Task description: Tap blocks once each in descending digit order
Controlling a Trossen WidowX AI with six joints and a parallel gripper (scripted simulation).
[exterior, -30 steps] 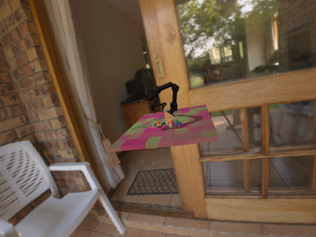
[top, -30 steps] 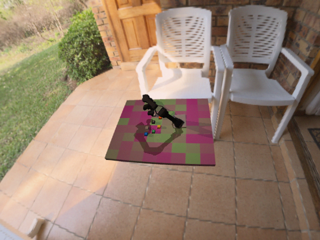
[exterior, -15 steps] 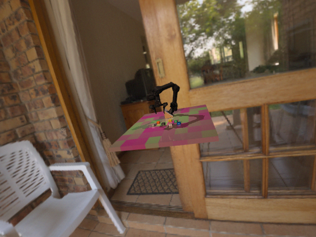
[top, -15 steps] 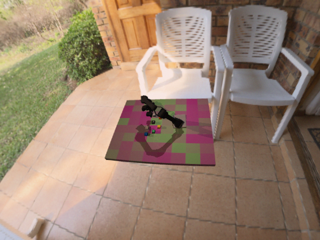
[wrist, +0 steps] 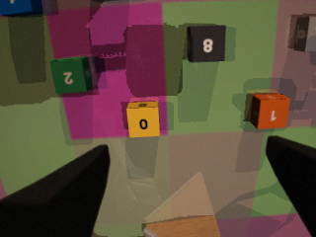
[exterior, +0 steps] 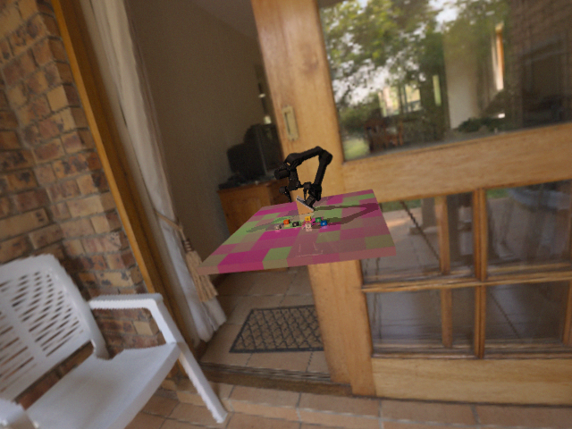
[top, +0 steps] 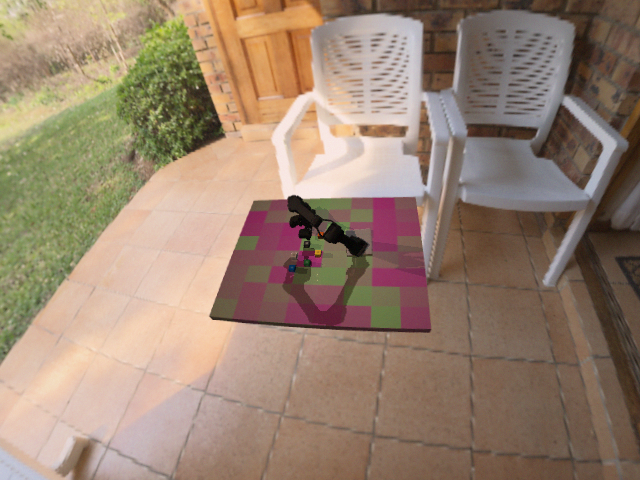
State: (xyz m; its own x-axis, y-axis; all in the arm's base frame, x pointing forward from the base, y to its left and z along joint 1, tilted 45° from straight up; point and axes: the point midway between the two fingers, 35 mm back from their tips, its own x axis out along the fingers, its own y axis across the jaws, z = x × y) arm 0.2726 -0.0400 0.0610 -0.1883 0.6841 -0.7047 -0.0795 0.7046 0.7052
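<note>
My gripper tip is now 120 mm above the black block marked 8, 50 mm short of it and 30 mm to the left of it. Round my gripper tip: orange block marked 1 (120 mm below, 110 mm to the right, 20 mm behind); then yellow block marked 0 (120 mm below, 30 mm to the left, 30 mm behind); then green block marked 2 (120 mm below, 100 mm to the left, 10 mm ahead).
</note>
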